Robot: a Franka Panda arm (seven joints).
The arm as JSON. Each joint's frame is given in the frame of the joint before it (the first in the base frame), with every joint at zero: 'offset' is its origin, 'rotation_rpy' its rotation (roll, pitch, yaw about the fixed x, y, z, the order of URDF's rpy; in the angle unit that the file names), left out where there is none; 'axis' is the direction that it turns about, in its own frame. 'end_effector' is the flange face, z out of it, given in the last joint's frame.
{
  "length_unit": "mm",
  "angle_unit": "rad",
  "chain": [
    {
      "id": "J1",
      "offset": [
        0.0,
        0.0,
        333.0
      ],
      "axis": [
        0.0,
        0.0,
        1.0
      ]
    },
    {
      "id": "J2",
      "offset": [
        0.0,
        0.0,
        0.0
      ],
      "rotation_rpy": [
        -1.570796,
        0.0,
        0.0
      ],
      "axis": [
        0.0,
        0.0,
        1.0
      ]
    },
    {
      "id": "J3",
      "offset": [
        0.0,
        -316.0,
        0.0
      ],
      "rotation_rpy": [
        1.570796,
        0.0,
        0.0
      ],
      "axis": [
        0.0,
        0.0,
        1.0
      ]
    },
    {
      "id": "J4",
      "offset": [
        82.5,
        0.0,
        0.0
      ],
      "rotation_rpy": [
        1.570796,
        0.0,
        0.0
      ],
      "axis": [
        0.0,
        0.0,
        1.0
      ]
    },
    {
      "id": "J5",
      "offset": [
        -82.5,
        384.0,
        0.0
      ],
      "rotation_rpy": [
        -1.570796,
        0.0,
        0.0
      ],
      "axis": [
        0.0,
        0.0,
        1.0
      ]
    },
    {
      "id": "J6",
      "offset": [
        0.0,
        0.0,
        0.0
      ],
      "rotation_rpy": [
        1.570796,
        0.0,
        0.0
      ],
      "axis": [
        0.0,
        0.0,
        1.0
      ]
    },
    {
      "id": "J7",
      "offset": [
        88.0,
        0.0,
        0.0
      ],
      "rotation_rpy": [
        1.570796,
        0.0,
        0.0
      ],
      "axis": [
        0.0,
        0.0,
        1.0
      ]
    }
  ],
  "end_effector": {
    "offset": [
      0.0,
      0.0,
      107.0
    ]
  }
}
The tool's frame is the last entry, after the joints.
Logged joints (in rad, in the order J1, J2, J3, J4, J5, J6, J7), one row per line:
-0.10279 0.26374 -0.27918 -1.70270 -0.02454 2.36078 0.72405
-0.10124 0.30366 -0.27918 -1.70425 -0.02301 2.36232 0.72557
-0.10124 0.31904 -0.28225 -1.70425 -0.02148 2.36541 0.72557
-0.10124 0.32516 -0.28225 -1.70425 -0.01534 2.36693 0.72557
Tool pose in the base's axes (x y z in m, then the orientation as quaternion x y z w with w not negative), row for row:
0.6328 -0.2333 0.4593 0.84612 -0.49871 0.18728 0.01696
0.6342 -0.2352 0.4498 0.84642 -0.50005 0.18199 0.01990
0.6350 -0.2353 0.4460 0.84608 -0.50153 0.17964 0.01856
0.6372 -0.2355 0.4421 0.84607 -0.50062 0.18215 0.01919
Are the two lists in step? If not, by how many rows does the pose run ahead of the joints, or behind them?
The pose runs 1 row ahead of the joints: the pose in row i belongs to the joints in row i + 1.
